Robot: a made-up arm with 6 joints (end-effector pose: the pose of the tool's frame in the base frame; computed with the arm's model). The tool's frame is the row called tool.
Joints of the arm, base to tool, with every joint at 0 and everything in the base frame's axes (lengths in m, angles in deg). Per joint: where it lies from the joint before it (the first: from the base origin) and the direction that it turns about. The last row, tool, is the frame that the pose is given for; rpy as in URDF.
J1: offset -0.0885 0.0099 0.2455 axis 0 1 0
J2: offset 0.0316 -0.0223 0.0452 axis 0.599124 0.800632 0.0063
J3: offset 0.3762 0.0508 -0.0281 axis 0 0 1
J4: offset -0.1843 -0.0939 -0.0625 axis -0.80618 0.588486 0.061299
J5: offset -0.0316 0.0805 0.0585 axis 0 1 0
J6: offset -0.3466 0.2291 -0.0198 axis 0 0 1
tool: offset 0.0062 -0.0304 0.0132 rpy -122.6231 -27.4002 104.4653
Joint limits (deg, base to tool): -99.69..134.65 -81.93..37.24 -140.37..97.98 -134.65..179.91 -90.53..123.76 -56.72..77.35
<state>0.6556 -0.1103 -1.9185 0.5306 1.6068 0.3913</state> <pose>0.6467 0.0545 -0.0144 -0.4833 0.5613 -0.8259</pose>
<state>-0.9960 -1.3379 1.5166 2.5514 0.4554 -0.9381</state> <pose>-0.3186 -0.4446 0.4862 1.0387 -1.6913 0.3885</pose>
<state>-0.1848 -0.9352 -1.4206 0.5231 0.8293 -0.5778</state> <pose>0.3284 0.5873 0.6367 -1.5314 -0.2347 -0.8139</pose>
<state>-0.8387 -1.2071 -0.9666 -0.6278 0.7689 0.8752</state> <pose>0.0743 0.5439 0.2814 1.0475 2.0006 0.0574</pose>
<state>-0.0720 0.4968 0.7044 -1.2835 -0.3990 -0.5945</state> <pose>-0.2402 -0.0559 0.2528 -0.1916 -1.2305 -1.1162</pose>
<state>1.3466 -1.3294 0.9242 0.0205 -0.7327 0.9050</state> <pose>-0.0090 -0.3169 0.1315 -1.4789 2.1068 -1.4717</pose>
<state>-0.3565 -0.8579 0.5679 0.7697 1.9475 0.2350</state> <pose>0.1378 0.3011 0.3274 -1.4550 0.0068 0.8869</pose>
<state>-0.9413 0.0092 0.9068 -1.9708 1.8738 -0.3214</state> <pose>0.0893 -0.6420 0.5736 0.7499 -2.1536 1.6865</pose>
